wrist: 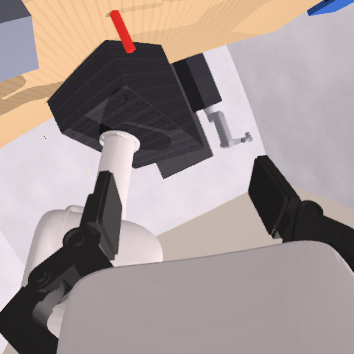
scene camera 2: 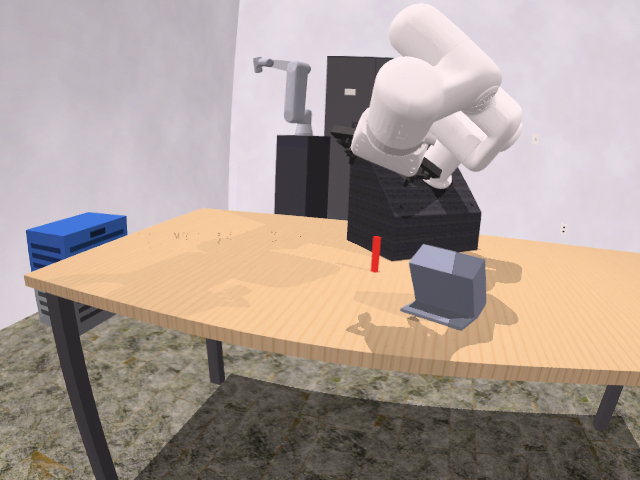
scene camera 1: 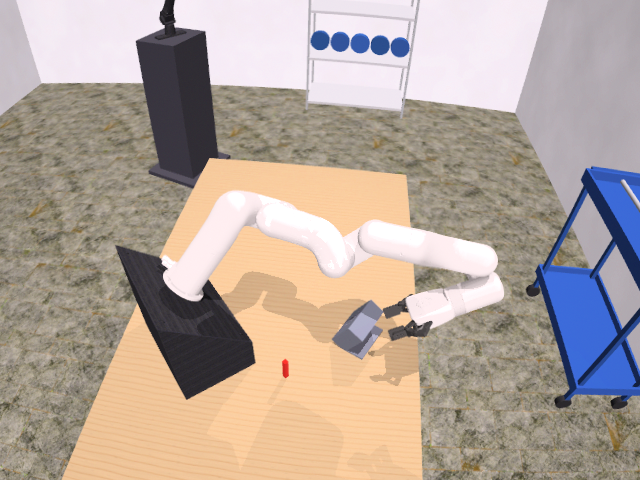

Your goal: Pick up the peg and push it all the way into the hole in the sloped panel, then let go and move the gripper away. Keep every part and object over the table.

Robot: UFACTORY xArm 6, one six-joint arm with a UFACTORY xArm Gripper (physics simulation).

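Places are measured from the arm's base along level axes (x ahead, y left, z up), in millimetres.
Pixels of known places: gripper, fingertip midpoint: (wrist: pixel 185 180) (scene camera 2: pixel 380 167) (scene camera 1: pixel 386 324); arm's base at its link origin: (wrist: pixel 119 140) (scene camera 1: pixel 182 286).
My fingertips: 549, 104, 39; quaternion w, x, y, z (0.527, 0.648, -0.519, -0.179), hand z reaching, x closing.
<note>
For each thing: its middle in the pictures, then the offset to it from my fingertips, as dx, dy, dz. Level surfaces: height alone.
- red peg at the middle of its body: (wrist: pixel 121 30) (scene camera 2: pixel 375 254) (scene camera 1: pixel 285 368) -227, -111, -214
- grey-blue block with the sloped panel, body centre: (scene camera 2: pixel 448 284) (scene camera 1: pixel 359 326) -94, +108, -201
- wooden table at its surface level: dz -254
The red peg (scene camera 1: pixel 285 368) (scene camera 2: pixel 375 254) (wrist: pixel 123 31) stands upright on the table, between the robot's black base and the panel block. The grey-blue block with the sloped panel (scene camera 1: pixel 359 329) (scene camera 2: pixel 447 289) (wrist: pixel 15 47) stands on the table on a thin foot plate. Its hole cannot be made out in these views. My gripper (scene camera 1: pixel 388 324) (scene camera 2: pixel 386 152) (wrist: pixel 185 180) is open and empty. It is raised in the air, tilted, with its fingers toward the black base, well apart from the peg. In scene camera 1 it shows just right of the panel block.
The black wedge-shaped base (scene camera 1: pixel 219 359) (scene camera 2: pixel 413 227) (wrist: pixel 135 75) carries the arm and stands close to the peg. The wooden table (scene camera 1: pixel 310 178) (scene camera 2: pixel 170 284) ends near the gripper in scene camera 1. A blue cart (scene camera 1: pixel 584 322) stands beyond its right edge.
</note>
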